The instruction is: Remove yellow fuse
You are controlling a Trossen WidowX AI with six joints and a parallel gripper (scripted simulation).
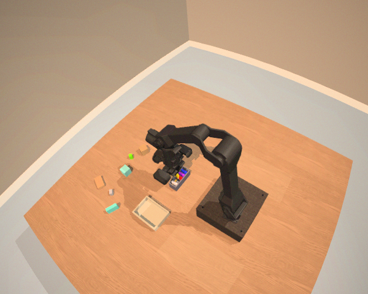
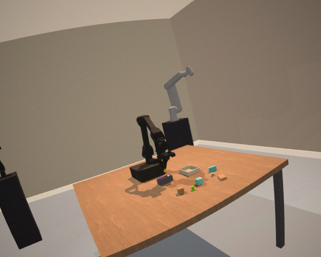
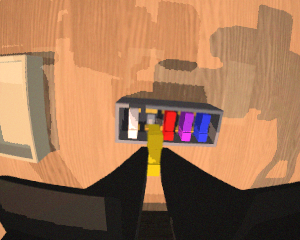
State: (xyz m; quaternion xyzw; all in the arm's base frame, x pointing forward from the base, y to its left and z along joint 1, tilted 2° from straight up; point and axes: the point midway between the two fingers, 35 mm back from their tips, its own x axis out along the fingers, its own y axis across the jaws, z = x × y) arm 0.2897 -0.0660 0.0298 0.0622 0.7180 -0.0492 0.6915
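Right now the tray is 3 cm ahead of my gripper tip, 19 cm to the left of it and 9 cm below it. The rest, counted from my gripper tip: yellow fuse: 1 cm below.
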